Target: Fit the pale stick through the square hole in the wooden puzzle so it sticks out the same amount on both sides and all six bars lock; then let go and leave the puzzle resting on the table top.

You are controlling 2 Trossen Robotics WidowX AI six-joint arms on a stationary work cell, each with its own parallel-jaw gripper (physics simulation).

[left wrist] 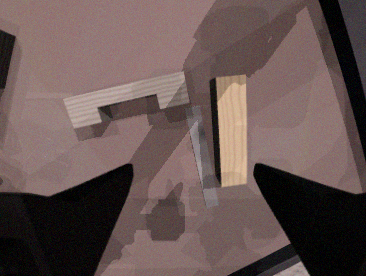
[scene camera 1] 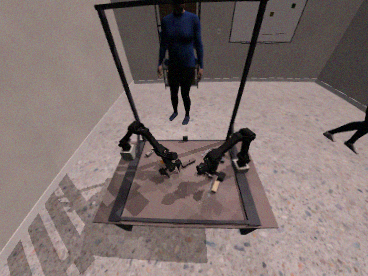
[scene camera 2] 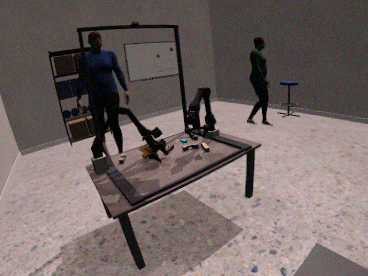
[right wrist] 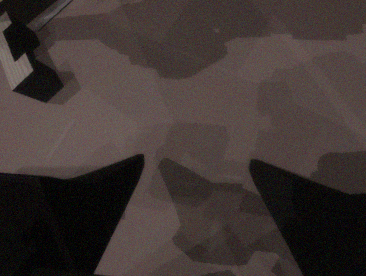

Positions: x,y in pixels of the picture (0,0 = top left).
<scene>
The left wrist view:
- my left gripper: 194,169
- pale stick: 228,94, on the table
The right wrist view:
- my right gripper: 196,161
</scene>
